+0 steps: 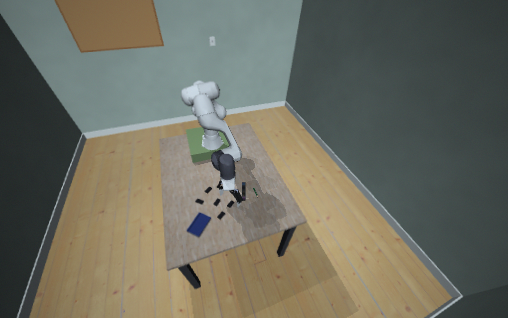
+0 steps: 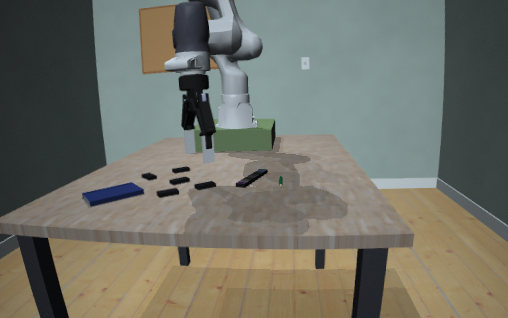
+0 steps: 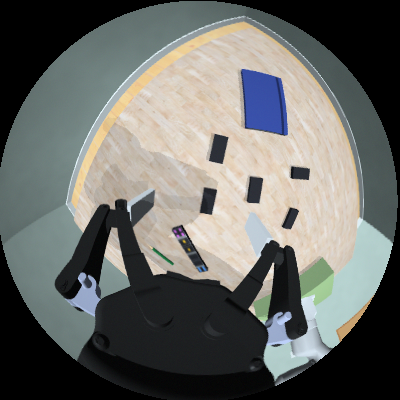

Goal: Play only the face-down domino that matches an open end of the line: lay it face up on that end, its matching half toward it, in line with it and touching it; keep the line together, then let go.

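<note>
The line of face-up dominoes point(image 1: 244, 188) point(image 2: 252, 178) point(image 3: 188, 246) is straight, with purple pips at its front end, yellow pips in the middle and blue pips at the end nearer the base. Five black dominoes lie face down and apart: one nearest the line point(image 1: 230, 204) point(image 2: 205, 185) point(image 3: 208, 200), one nearest the blue book point(image 1: 221, 215) point(image 2: 167, 193) point(image 3: 218, 148), a middle one point(image 1: 217, 202) point(image 2: 179, 180) point(image 3: 255, 189), and two farther ones point(image 3: 300, 173) point(image 3: 290, 218). Their faces are hidden. My gripper point(image 1: 230, 197) point(image 2: 199, 149) point(image 3: 200, 208) is open and empty above the table.
A blue book-like block point(image 1: 199, 224) point(image 2: 113, 193) point(image 3: 264, 102) lies beyond the face-down dominoes. A thin green pencil point(image 1: 255, 192) point(image 2: 281, 181) point(image 3: 162, 255) lies beside the line, on the side away from them. The green base block point(image 1: 200, 156) point(image 2: 240, 140) stands at the table's back.
</note>
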